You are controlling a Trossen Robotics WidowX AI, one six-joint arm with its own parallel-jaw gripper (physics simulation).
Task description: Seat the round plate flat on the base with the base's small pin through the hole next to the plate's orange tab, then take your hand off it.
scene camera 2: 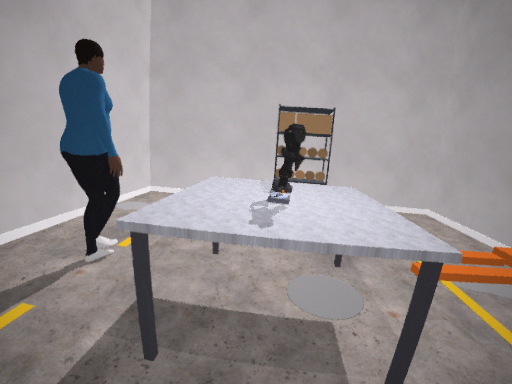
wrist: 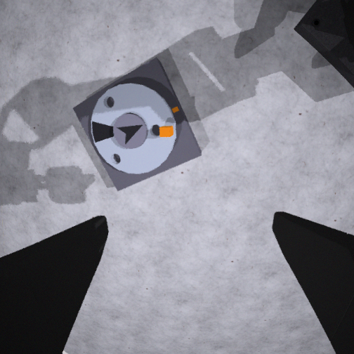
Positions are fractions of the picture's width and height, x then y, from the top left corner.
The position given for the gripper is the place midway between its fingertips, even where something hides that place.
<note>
In view: the gripper (wrist: 0.54,0.63), a round pale plate (wrist: 0.39,0.28), a dark square base (wrist: 0.43,0.21) and a round centre boss (wrist: 0.37,0.37).
</note>
